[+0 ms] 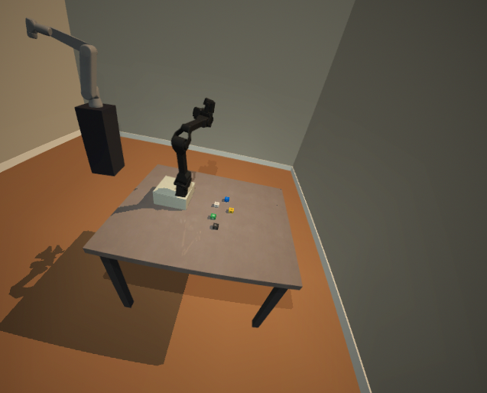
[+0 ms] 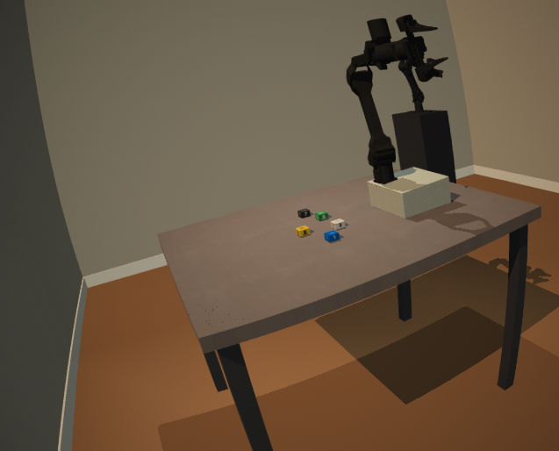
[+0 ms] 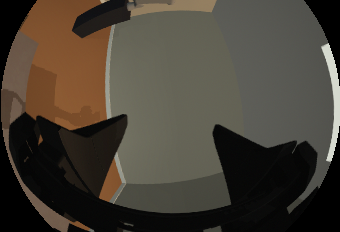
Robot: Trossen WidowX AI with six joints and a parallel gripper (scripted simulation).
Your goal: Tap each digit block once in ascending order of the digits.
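Now: gripper tip 510 mm above the blue block, 310 mm to the left of it and 260 mm short of it. Round my gripper tip: yellow block 510 mm below, 430 mm to the right, 290 mm ahead; white block 510 mm below, 390 mm to the right, 190 mm ahead; green block 510 mm to the right, 510 mm below, 170 mm ahead.
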